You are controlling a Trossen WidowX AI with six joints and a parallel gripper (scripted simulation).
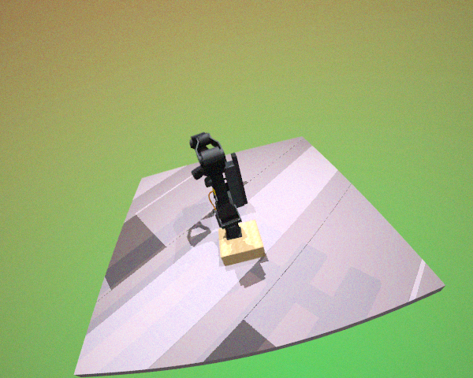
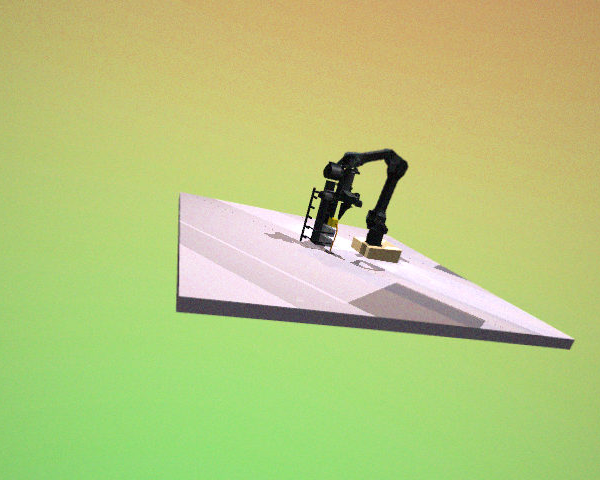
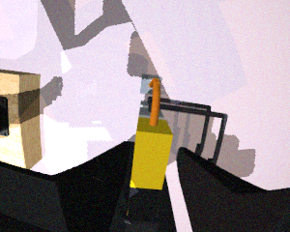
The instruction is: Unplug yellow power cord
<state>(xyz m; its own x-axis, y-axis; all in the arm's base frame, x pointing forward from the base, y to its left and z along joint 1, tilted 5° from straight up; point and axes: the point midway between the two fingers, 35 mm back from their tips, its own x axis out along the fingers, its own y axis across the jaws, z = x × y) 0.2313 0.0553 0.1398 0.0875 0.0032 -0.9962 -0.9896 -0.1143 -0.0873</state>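
Now: the yellow plug 1 cm ahead of my gripper tip, 3 cm to the right of it and 1 cm below it.
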